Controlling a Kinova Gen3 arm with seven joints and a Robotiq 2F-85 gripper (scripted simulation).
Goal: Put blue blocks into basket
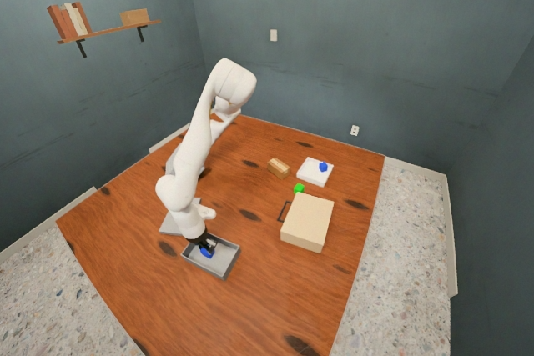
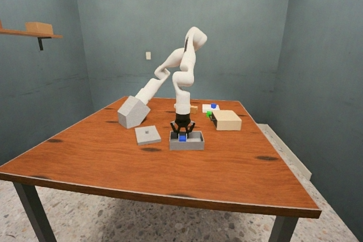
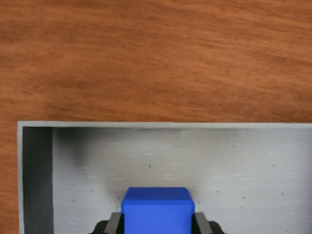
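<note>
Right now my hand is 2 cm short of the grey metal box, 1 cm to the right of it and 3 cm above it. The rest, counted from my hand: light wooden cabinet: 16 cm ahead, 36 cm to the left, 2 cm below; then green block: 2 cm ahead, 47 cm to the left, 3 cm below; then metal lid: 23 cm behind, 1 cm to the right, 4 cm below.
</note>
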